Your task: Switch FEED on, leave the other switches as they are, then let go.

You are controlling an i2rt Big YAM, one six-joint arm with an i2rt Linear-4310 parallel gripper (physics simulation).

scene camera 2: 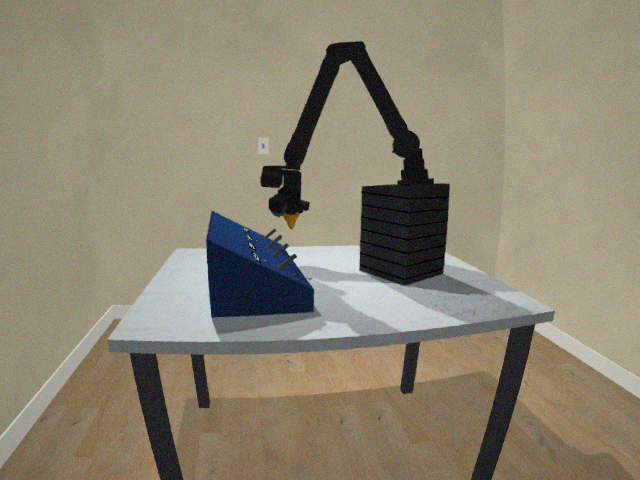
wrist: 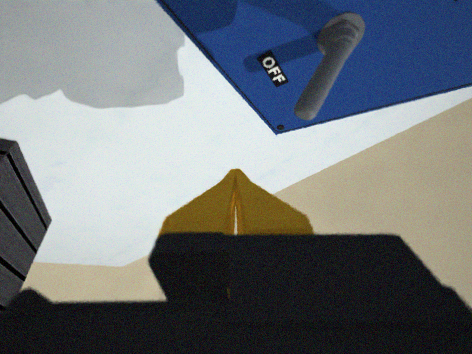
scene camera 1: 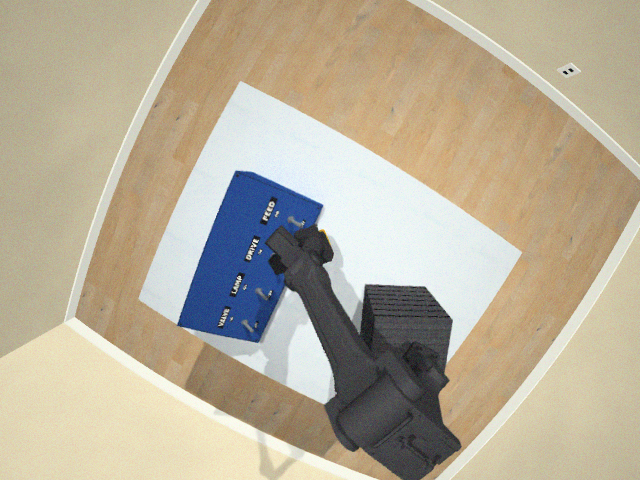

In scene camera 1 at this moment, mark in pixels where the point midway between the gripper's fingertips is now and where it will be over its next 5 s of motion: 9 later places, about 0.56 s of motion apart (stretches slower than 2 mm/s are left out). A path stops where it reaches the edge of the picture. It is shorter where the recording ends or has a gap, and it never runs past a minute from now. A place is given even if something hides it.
My gripper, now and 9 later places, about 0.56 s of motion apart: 322, 230; 306, 222; 294, 216; 315, 201; 306, 207; 273, 255; 241, 312; 287, 274; 322, 236; 323, 230
